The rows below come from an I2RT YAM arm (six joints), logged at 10 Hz.
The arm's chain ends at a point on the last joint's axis. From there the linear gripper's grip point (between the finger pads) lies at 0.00 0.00 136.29 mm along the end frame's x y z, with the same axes.
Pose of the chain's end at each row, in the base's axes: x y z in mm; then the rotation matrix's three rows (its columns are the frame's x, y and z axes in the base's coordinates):
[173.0, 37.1, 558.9], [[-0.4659, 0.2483, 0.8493], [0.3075, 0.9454, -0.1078], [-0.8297, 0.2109, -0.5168]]
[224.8, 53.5, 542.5], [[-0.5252, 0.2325, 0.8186], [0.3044, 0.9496, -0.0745], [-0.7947, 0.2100, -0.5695]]
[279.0, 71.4, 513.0], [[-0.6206, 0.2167, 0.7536], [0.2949, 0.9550, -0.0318], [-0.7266, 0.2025, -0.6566]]
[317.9, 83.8, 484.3], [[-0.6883, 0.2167, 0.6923], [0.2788, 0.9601, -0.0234], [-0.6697, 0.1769, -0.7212]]
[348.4, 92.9, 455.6], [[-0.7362, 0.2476, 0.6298], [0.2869, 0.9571, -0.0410], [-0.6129, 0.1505, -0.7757]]
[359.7, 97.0, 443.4], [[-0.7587, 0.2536, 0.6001], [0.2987, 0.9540, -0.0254], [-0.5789, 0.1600, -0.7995]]
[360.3, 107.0, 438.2], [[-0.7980, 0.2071, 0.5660], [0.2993, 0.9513, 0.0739], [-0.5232, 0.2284, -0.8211]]
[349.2, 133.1, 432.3], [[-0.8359, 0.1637, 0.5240], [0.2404, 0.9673, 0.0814], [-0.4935, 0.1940, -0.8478]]
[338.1, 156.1, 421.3], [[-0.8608, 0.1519, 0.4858], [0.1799, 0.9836, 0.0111], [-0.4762, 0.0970, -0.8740]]
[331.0, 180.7, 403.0], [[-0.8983, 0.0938, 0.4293], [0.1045, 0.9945, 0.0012], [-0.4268, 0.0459, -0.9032]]
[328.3, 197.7, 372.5], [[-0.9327, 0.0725, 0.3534], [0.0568, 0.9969, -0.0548], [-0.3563, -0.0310, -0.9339]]
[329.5, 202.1, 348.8], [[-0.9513, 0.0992, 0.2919], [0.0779, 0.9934, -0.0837], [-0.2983, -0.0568, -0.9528]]
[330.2, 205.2, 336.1], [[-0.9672, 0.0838, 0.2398], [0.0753, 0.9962, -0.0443], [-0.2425, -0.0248, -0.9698]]
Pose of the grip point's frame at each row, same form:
[288.8, 22.4, 488.5], [[-0.4659, 0.2483, 0.8493], [0.3075, 0.9454, -0.1078], [-0.8297, 0.2109, -0.5168]]
[336.4, 43.3, 464.9], [[-0.5252, 0.2325, 0.8186], [0.3044, 0.9496, -0.0745], [-0.7947, 0.2100, -0.5695]]
[381.7, 67.1, 423.5], [[-0.6206, 0.2167, 0.7536], [0.2949, 0.9550, -0.0318], [-0.7266, 0.2025, -0.6566]]
[412.3, 80.6, 386.0], [[-0.6883, 0.2167, 0.6923], [0.2788, 0.9601, -0.0234], [-0.6697, 0.1769, -0.7212]]
[434.2, 87.3, 349.9], [[-0.7362, 0.2476, 0.6298], [0.2869, 0.9571, -0.0410], [-0.6129, 0.1505, -0.7757]]
[441.5, 93.5, 334.4], [[-0.7587, 0.2536, 0.6001], [0.2987, 0.9540, -0.0254], [-0.5789, 0.1600, -0.7995]]
[437.4, 117.1, 326.3], [[-0.7980, 0.2071, 0.5660], [0.2993, 0.9513, 0.0739], [-0.5232, 0.2284, -0.8211]]
[420.6, 144.2, 316.8], [[-0.8359, 0.1637, 0.5240], [0.2404, 0.9673, 0.0814], [-0.4935, 0.1940, -0.8478]]
[404.3, 157.6, 302.2], [[-0.8608, 0.1519, 0.4858], [0.1799, 0.9836, 0.0111], [-0.4762, 0.0970, -0.8740]]
[389.5, 180.9, 279.9], [[-0.8983, 0.0938, 0.4293], [0.1045, 0.9945, 0.0012], [-0.4268, 0.0459, -0.9032]]
[376.5, 190.2, 245.2], [[-0.9327, 0.0725, 0.3534], [0.0568, 0.9969, -0.0548], [-0.3563, -0.0310, -0.9339]]
[369.3, 190.7, 218.9], [[-0.9513, 0.0992, 0.2919], [0.0779, 0.9934, -0.0837], [-0.2983, -0.0568, -0.9528]]
[362.9, 199.2, 203.9], [[-0.9672, 0.0838, 0.2398], [0.0753, 0.9962, -0.0443], [-0.2425, -0.0248, -0.9698]]

